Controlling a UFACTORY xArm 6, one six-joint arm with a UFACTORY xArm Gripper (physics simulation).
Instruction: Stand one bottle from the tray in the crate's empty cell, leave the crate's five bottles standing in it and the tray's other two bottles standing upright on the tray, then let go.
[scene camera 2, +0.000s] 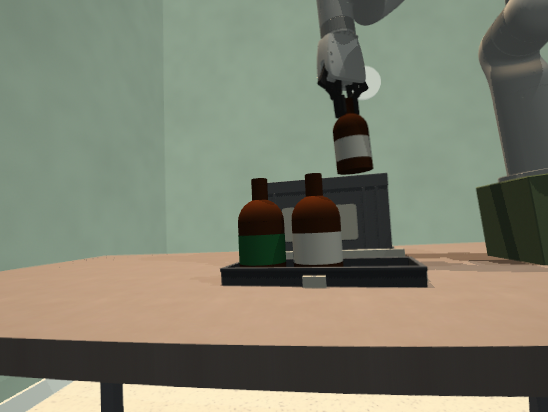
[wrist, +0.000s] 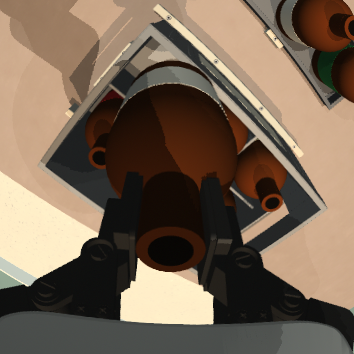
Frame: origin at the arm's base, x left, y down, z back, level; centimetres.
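Seen in the pictures: gripper, between the fingertips: (scene camera 2: 347, 116) (wrist: 169, 199); arm's base, origin of its link: (scene camera 2: 539, 177).
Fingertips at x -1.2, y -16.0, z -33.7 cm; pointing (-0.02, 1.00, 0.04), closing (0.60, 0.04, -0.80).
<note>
Offsets run from my fingertips to a thing's top centre. "pt": to the spot under its first point. Level surfaces: height alone.
My gripper (scene camera 2: 348, 108) (wrist: 169, 199) is shut on the neck of a brown bottle with a white label {dx +0.3, dy -3.6, dz +0.4 cm} (scene camera 2: 352, 146) (wrist: 167, 130). The bottle hangs slightly tilted, its base a little above the crate's top edge in the scene view. In the wrist view it covers the middle of the grey crate {dx -5.7, dy +13.4, dz -7.0 cm} (scene camera 2: 375, 215) (wrist: 95, 96) and hides the empty cell. Crate bottles show at its left (wrist: 100, 122) and right (wrist: 260, 167), another partly behind it {dx -1.2, dy +14.6, dz -7.5 cm} (wrist: 238, 131). A green-labelled bottle {dx +17.6, dy +14.9, dz -15.3 cm} (scene camera 2: 261, 225) (wrist: 327, 70) and a white-labelled bottle {dx +17.9, dy +14.9, dz -6.6 cm} (scene camera 2: 316, 220) (wrist: 320, 22) stand upright on the tray {dx +18.0, dy +28.3, dz -6.5 cm} (scene camera 2: 375, 277) (wrist: 300, 69).
The tray stands in front of the crate on the wooden table {dy +30.9 cm} (scene camera 2: 150, 305) (wrist: 280, 75). A dark green base block (scene camera 2: 510, 220) carries the robot's arm at the right. The crate's walls rise around its cells, and thin dividers {pt dx -5.9, dy +21.5, dz -17.5 cm} (wrist: 242, 198) show inside.
</note>
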